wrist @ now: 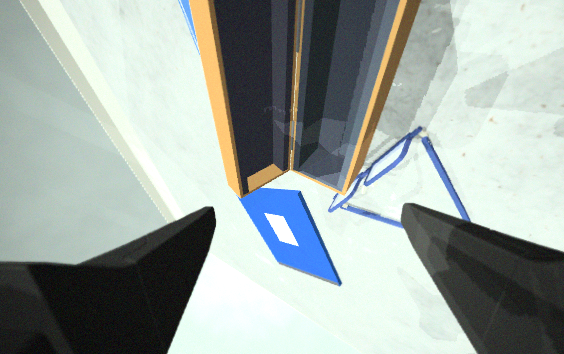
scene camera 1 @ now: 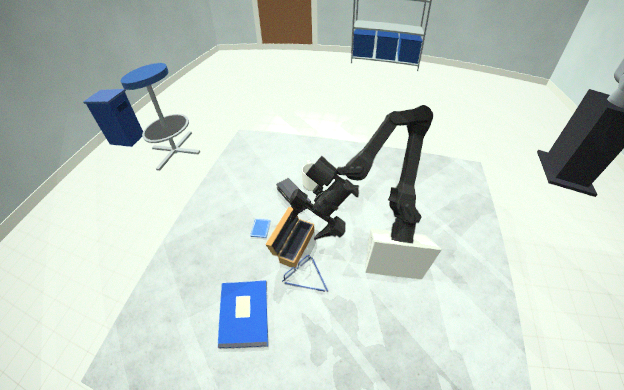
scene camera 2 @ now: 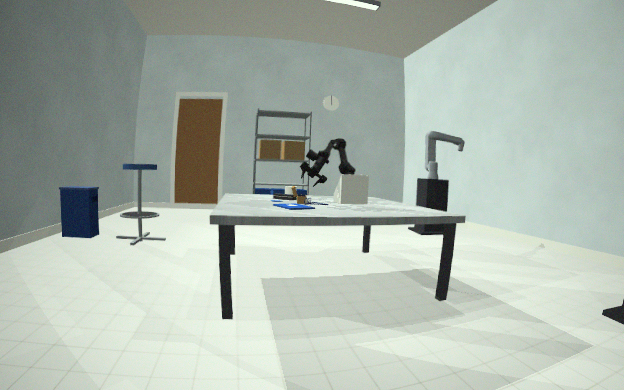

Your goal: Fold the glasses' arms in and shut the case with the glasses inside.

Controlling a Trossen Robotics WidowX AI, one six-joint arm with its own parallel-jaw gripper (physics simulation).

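Frame: origin at the arm's base, x right, y ahead, z up, level; metres.
Seen in the pictures: gripper, between the fingertips: (wrist: 307, 213) (scene camera 1: 301, 231) (scene camera 2: 307, 182); arm's base, origin of its link: (scene camera 1: 402, 239) (scene camera 2: 351, 181).
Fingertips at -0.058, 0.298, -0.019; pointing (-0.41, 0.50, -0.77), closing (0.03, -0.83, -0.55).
Offsets run from my fingertips to a thing's middle, as dx, dy, dz.
The orange-brown glasses case (scene camera 1: 288, 261) (scene camera 2: 301, 199) (wrist: 216, 90) stands open, its dark-lined lid tilted up on the left of its base in scene camera 1. The visible parts of its lining show no glasses. The blue-framed glasses (scene camera 1: 319, 273) (wrist: 447, 179) lie on the table beside the case's near end. Both glasses' arms are out and slant toward each other, their tips close together in scene camera 1. In the wrist view a finger hides where they converge. My gripper (scene camera 1: 305, 228) (scene camera 2: 308, 182) (wrist: 307, 213) is wide open and empty, above the case.
A blue book @(-0.274, +0.089, -0.124) (scene camera 1: 255, 325) (wrist: 315, 242) lies beyond the glasses. A small light-blue pad @(+0.036, +0.190, -0.126) (scene camera 1: 260, 228) lies left of the case. A dark box @(+0.219, +0.137, -0.111) (scene camera 1: 287, 189) and a white mug @(+0.327, +0.101, -0.081) (scene camera 1: 307, 181) stand behind it. The arm's white base block (scene camera 1: 400, 261) (scene camera 2: 356, 190) is on the right.
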